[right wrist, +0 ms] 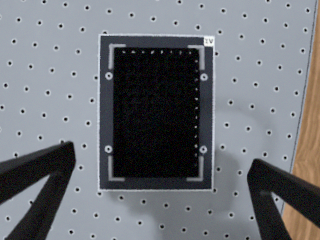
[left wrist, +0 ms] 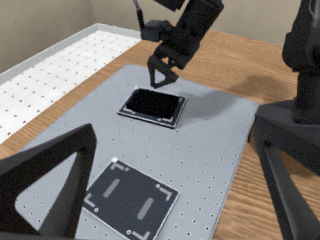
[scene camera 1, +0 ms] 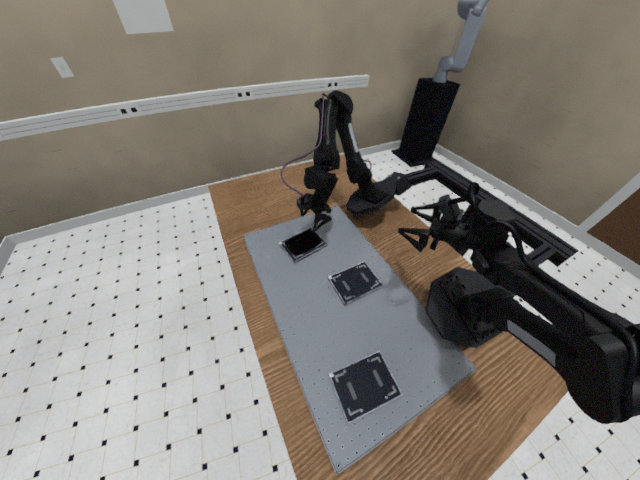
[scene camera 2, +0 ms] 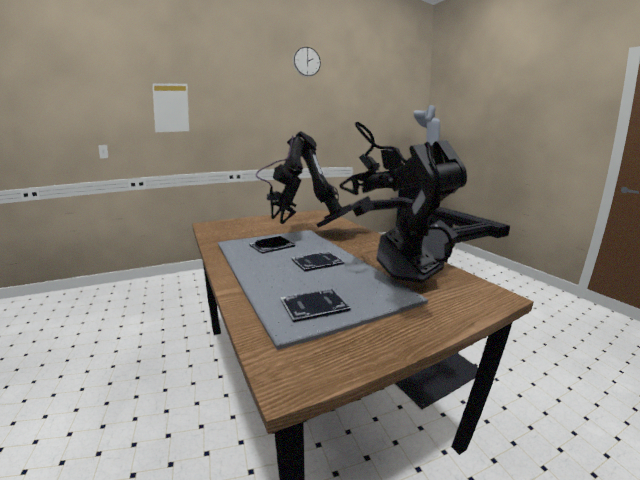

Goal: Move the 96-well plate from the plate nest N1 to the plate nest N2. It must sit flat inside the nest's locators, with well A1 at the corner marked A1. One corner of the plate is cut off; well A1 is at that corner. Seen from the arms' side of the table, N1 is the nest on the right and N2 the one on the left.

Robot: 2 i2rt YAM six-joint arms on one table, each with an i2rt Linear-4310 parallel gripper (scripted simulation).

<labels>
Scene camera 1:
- my left gripper: 404,219
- plate nest: 358,286
</labels>
